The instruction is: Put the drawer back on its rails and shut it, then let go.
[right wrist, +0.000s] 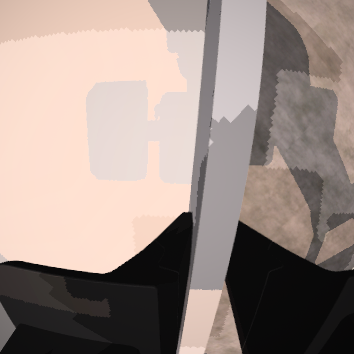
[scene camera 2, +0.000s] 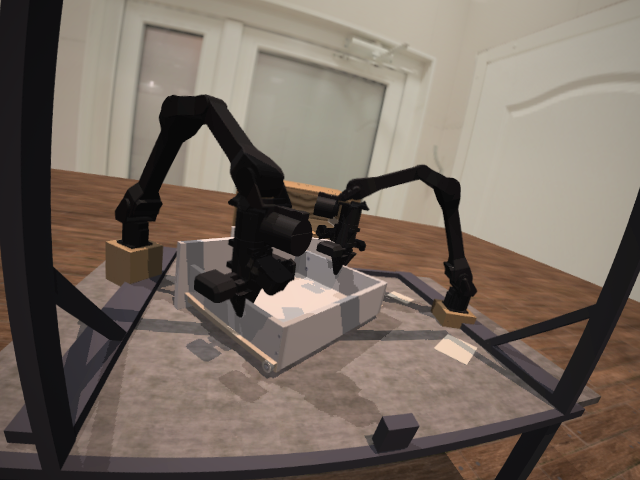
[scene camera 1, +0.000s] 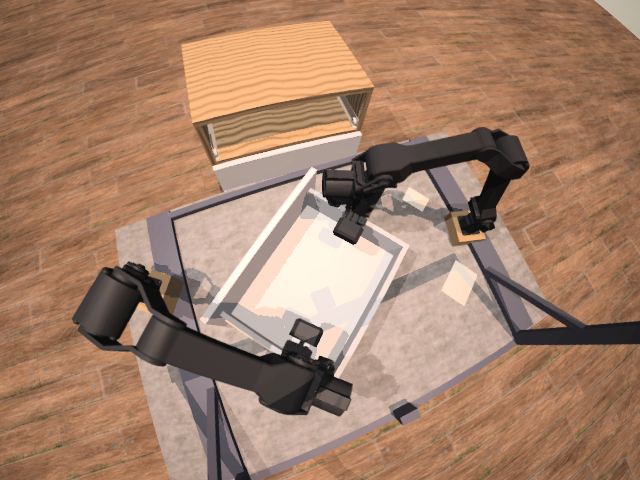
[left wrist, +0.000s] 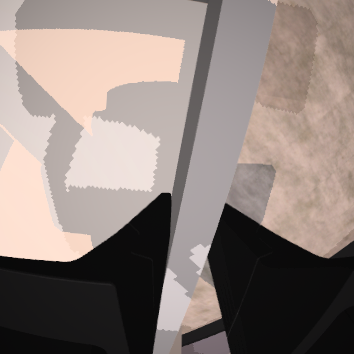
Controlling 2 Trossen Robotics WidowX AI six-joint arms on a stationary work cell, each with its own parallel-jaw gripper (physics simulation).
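Pixels of known places: left gripper, fingertip midpoint: (scene camera 2: 242,314) (left wrist: 185,202); right gripper, fingertip midpoint: (right wrist: 203,220) (scene camera 2: 336,274) (scene camera 1: 353,221); left arm's base, origin of the base link: (scene camera 2: 134,243); right arm's base, origin of the base link: (scene camera 2: 454,307) (scene camera 1: 468,225).
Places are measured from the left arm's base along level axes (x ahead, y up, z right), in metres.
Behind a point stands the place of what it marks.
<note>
The white drawer (scene camera 1: 268,242) {y 0.023, x 0.261, z -0.187 m} (scene camera 2: 330,330) {y -0.050, x 0.531, z -0.046 m} (left wrist: 220,110) {y 0.007, x 0.426, z 0.070 m} (right wrist: 235,125) {y 0.006, x 0.409, z -0.335 m} is over the table, turned at an angle to the cabinet, its tall front panel facing the upper left in scene camera 1. My left gripper (scene camera 2: 239,307) {y -0.026, x 0.383, z 0.057 m} (left wrist: 185,202) {y -0.026, x 0.383, z 0.057 m} is shut on its lower-left side wall. My right gripper (scene camera 2: 337,268) {y -0.026, x 0.454, z -0.319 m} (right wrist: 203,220) {y -0.026, x 0.454, z -0.319 m} is shut on the opposite side wall. Whether the drawer's underside touches the table is unclear. The wooden cabinet (scene camera 1: 279,67) {y 0.180, x 0.169, z -0.599 m} (scene camera 2: 310,198) {y 0.119, x 0.142, z -0.802 m} stands beyond the table, its upper opening empty, with a metal rail (scene camera 1: 348,111) {y 0.034, x 0.366, z -0.653 m} inside.
The cabinet's lower drawer front (scene camera 1: 289,157) {y -0.019, x 0.232, z -0.468 m} is near the table's far edge beam (scene camera 1: 237,195) {y -0.082, x 0.105, z -0.338 m}. A dark block (scene camera 1: 405,412) {y -0.054, x 0.687, z 0.131 m} (scene camera 2: 395,431) {y -0.050, x 0.694, z 0.155 m} is at the near edge. Pale patches (scene camera 1: 459,283) {y -0.100, x 0.821, z -0.245 m} (scene camera 2: 455,349) {y -0.100, x 0.820, z -0.239 m} lie right of the drawer. Dark frame posts (scene camera 2: 36,206) {y 0.195, x 0.352, z 0.372 m} rise at the sides.
</note>
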